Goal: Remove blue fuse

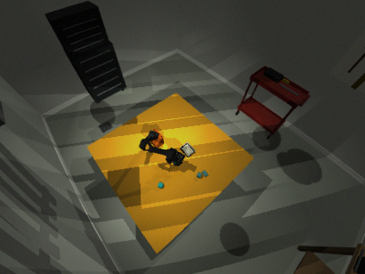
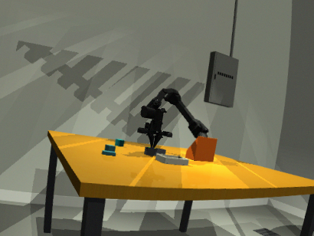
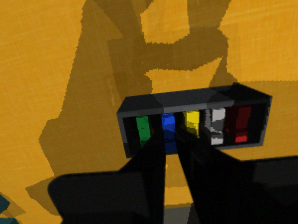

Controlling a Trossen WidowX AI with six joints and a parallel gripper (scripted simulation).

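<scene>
Right now the yellow fuse is 2 cm behind my gripper tip and 1 cm below it. The rest, counted from my gripper tip: white fuse (4 cm behind, 1 cm to the left, 1 cm below); green fuse (2 cm ahead, 1 cm below); blue fuse (1 cm below).
</scene>
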